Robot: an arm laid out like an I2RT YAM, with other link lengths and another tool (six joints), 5 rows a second.
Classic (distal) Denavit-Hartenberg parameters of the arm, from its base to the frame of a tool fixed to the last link. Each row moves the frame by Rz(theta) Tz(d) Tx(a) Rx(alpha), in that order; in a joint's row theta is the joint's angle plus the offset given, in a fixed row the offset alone. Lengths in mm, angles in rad.
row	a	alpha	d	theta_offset
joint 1	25.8	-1.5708	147.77	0
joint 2	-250.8	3.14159	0	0
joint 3	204.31	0	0	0.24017
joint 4	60.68	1.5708	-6.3	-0.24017
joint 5	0	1.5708	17.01	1.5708
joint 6	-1.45	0.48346	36.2	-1.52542
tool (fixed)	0	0	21.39	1.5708
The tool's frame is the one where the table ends.
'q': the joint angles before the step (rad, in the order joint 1, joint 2, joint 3, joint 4, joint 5, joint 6). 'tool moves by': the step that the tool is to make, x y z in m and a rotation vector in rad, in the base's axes. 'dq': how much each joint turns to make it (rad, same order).
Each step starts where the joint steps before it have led.
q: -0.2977, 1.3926, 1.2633, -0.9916, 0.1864, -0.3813
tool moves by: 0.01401, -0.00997, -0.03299, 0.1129, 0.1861, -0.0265
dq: -0.0355, 0.1606, -0.0008, -0.0519, -0.0496, 0.0084
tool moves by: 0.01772, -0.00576, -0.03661, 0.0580, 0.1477, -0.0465
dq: 0.0007, 0.1697, 0.0000, 0.0046, 0.0008, 0.0481
